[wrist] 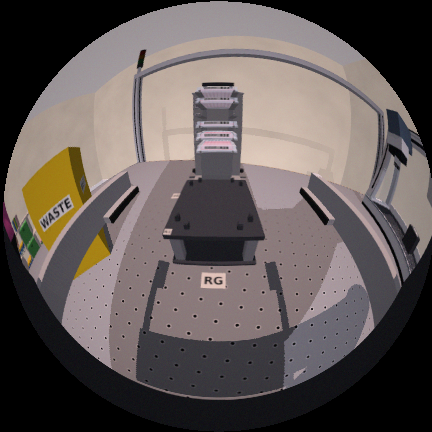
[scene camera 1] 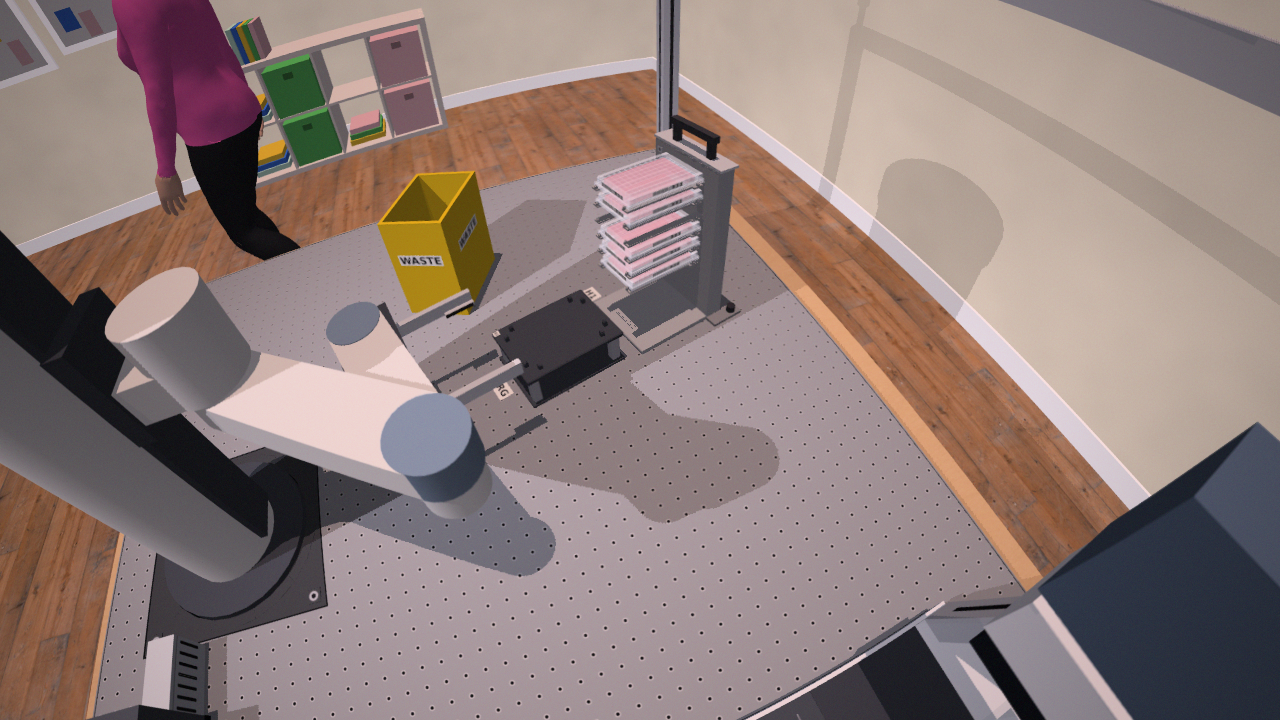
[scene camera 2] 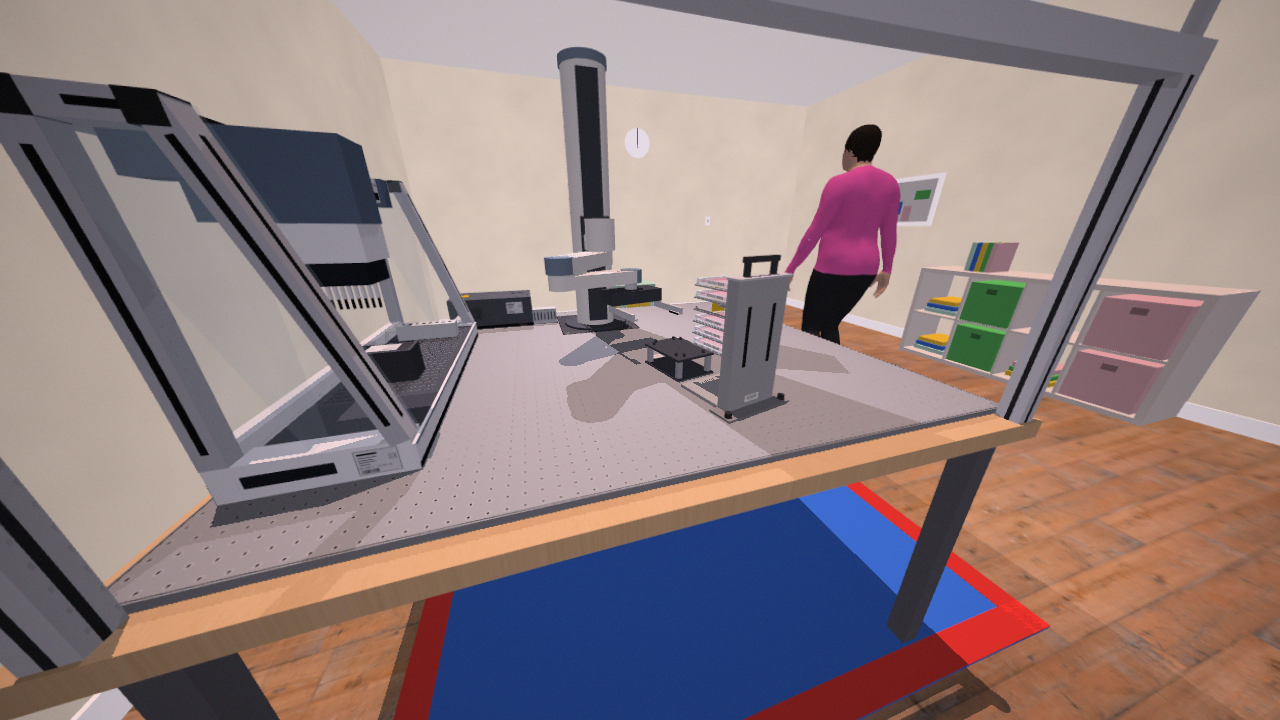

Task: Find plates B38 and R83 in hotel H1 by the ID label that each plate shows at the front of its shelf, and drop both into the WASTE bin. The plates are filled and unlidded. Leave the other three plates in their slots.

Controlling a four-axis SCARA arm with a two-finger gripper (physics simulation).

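Frame: origin at the arm's base, x back, y down, z right, level; millimetres.
Seen in the pictures: gripper, fingertip midpoint: (wrist: pixel 218 175) (scene camera 1: pixel 493 327) (scene camera 2: pixel 658 314); arm's base at its link origin: (scene camera 1: pixel 240 539) (scene camera 2: pixel 595 324).
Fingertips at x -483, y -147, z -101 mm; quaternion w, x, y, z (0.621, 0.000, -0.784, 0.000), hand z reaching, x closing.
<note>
Pixels of each thing's top centre, then the offset from my fingertips to it. "pt": a spot on its surface instead.
- top plate at its top centre: (scene camera 1: pixel 649 174) (scene camera 2: pixel 730 279) (wrist: pixel 216 91) dx -259, dy -131, dz -67 mm
- yellow WASTE bin at its top centre: (scene camera 1: pixel 427 196) (wrist: pixel 52 161) dx +48, dy -65, dz -291 mm
- RG label at a spot on its surface: (wrist: pixel 213 280) pt dx +15, dy +134, dz -3 mm
- framed machine at a spot on its surface: (scene camera 2: pixel 308 197) pt dx -295, dy -276, dz +619 mm
Hotel H1 (scene camera 1: pixel 716 237) (scene camera 2: pixel 751 340) (wrist: pixel 217 170) is a grey upright holding five pink-filled plates, with a wider gap between the second and third from the top. The top plate (scene camera 1: pixel 651 179) (wrist: pixel 217 92) and the lowest plate (scene camera 1: pixel 651 265) (wrist: pixel 217 146) show in their slots. The ID labels at the plate fronts are too small to read. The yellow WASTE bin (scene camera 1: pixel 425 288) (wrist: pixel 50 185) stands left of the hotel in the wrist view. My gripper (scene camera 1: pixel 489 337) (scene camera 2: pixel 654 313) (wrist: pixel 218 175) is open and empty, facing the hotel from the far side of the black stand.
The low black stand (scene camera 1: pixel 559 333) (scene camera 2: pixel 682 350) (wrist: pixel 215 207), with an RG label (wrist: pixel 213 280) in front, lies between my gripper and the hotel. A framed machine (scene camera 2: pixel 308 197) (wrist: pixel 398 135) stands on the table's other side. A person in pink (scene camera 1: pixel 192 80) (scene camera 2: pixel 857 219) stands beyond the bin.
</note>
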